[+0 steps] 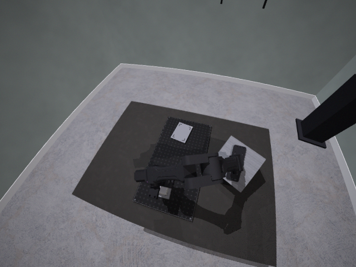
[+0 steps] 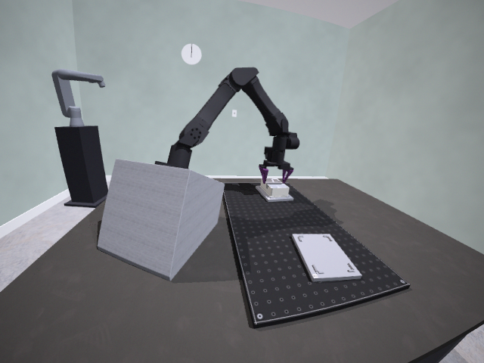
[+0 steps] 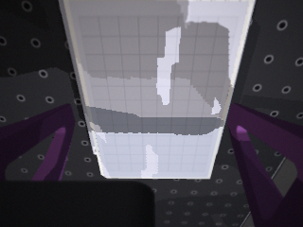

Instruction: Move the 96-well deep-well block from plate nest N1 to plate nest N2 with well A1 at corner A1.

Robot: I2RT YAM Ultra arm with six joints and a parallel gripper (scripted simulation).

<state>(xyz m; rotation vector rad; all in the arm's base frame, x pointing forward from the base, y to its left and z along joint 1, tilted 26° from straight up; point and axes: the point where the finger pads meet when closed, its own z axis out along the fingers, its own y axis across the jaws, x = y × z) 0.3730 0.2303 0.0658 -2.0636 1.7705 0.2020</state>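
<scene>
The white deep-well block lies 3 cm below my hand.
</scene>
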